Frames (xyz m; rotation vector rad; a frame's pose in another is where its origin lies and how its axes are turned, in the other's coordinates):
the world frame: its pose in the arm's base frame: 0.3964 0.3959 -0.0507 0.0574 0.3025 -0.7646
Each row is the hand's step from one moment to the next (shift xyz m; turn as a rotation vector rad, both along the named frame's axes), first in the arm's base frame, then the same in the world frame.
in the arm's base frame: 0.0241 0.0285 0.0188 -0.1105 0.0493 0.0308
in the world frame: -0.0082 0.0361 0.0194 -0.1173 -0.0423 -0.0060
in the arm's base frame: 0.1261 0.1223 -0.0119 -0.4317 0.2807 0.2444
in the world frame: 0.0070 0.1759 0.0004 -0.5536 -0.1089 0.0811
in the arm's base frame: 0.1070 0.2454 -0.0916 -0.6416 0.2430 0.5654
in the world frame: -0.0657 0.2563 -0.1002 -0.7642 -0.2995 0.3416
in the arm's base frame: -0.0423 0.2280 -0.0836 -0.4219 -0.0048 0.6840
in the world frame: -0.1579 0.1404 -0.1269 -0.4824 -0.3340 0.5492
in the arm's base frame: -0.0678 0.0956 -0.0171 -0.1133 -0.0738 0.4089
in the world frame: -0.1055 0.0233 -0.0485 -0.1461 -0.1552 0.3743
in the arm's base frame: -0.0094 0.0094 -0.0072 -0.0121 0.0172 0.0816
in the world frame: -0.0106 0.0007 -0.0107 -0.0435 -0.0007 0.0722
